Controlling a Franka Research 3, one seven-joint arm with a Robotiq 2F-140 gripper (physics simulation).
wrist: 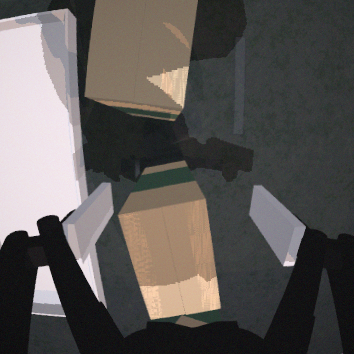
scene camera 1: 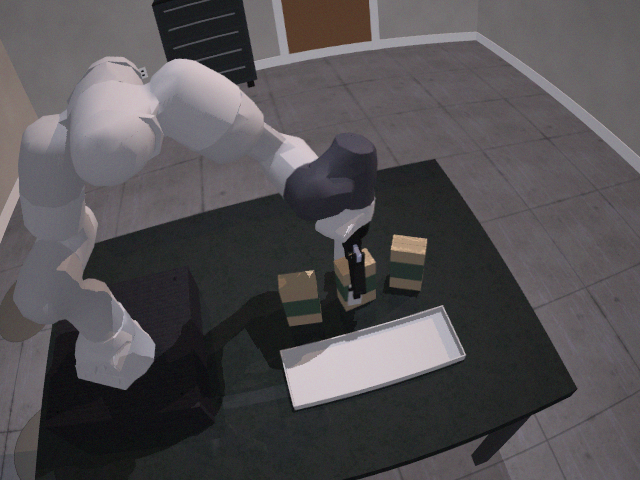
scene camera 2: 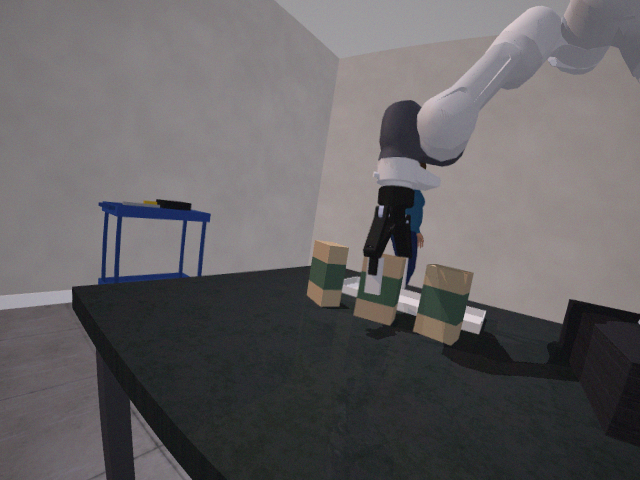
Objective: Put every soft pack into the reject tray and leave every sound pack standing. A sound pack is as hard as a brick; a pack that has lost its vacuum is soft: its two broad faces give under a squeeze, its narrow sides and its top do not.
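Note:
Three tan packs with green bands stand upright in a row. The middle pack stands between the fingers of my gripper, which is open. The fingers are lowered beside its two broad faces, with a gap on each side in the wrist view; the pack is slightly turned relative to them. The pack nearest the robot base and the far pack stand apart from it. The white reject tray lies beside the row with no pack in it.
The dark base block stands on the table on the robot's side. A blue cart and a partly hidden person are beyond the table. A dark drawer cabinet stands by the wall.

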